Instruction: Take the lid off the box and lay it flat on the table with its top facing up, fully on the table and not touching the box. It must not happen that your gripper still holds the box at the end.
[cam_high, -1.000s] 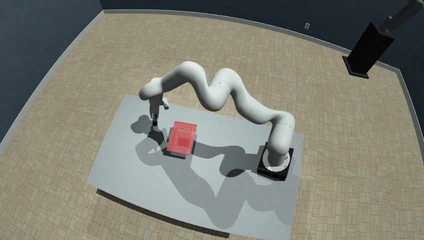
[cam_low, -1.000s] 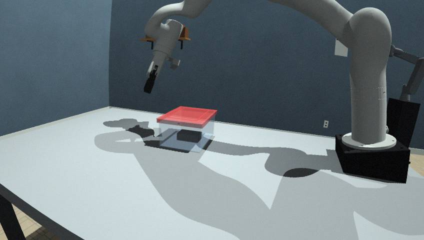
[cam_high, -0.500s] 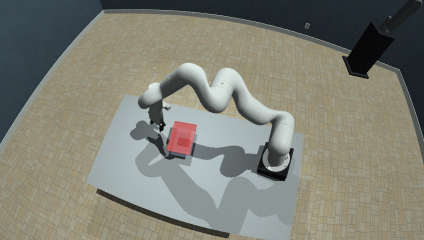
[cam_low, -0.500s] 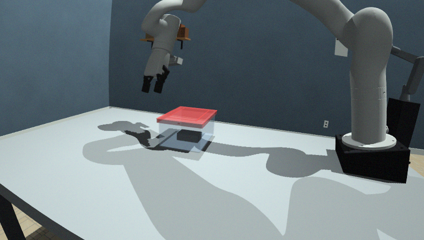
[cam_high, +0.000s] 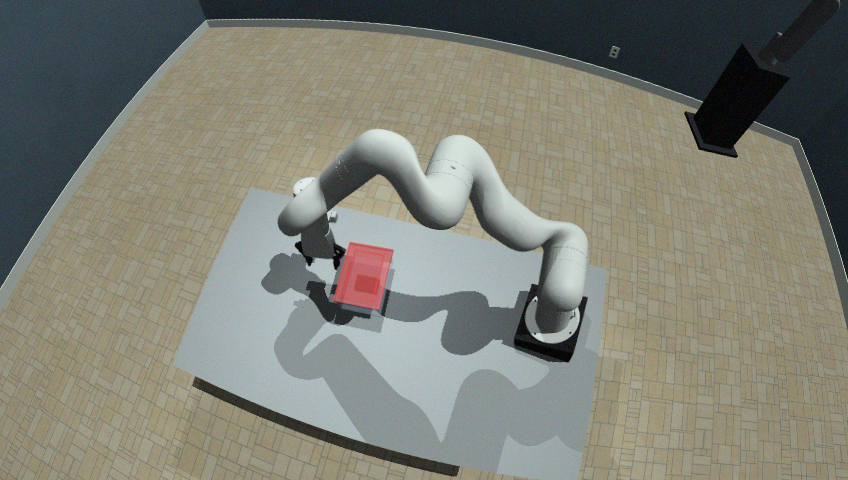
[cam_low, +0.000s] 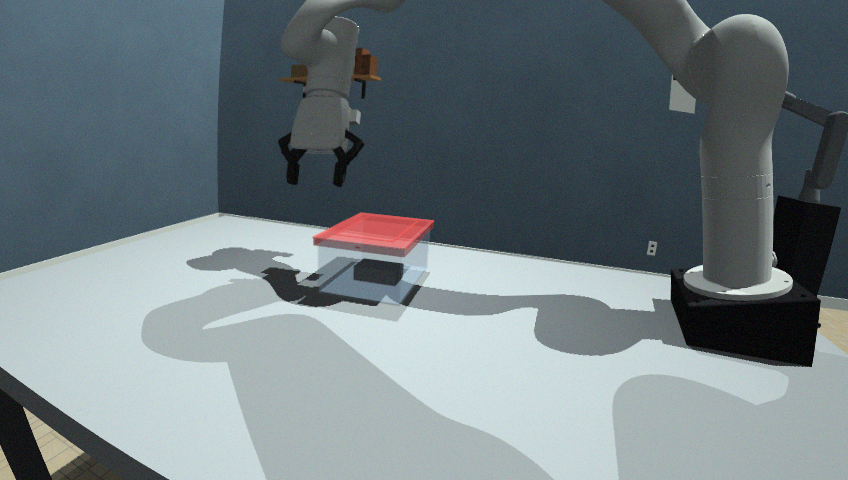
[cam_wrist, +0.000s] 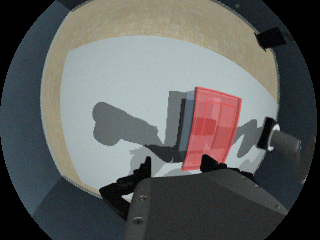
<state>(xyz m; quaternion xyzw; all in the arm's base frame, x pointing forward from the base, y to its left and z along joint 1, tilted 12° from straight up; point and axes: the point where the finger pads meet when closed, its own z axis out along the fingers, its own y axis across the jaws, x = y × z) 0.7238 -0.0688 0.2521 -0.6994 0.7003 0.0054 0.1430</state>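
The red lid is 12 cm behind my hand, 8 cm below it and 1 cm to the right of it. From my hand the other things lie so: box (13 cm below, 12 cm behind, 1 cm to the right).
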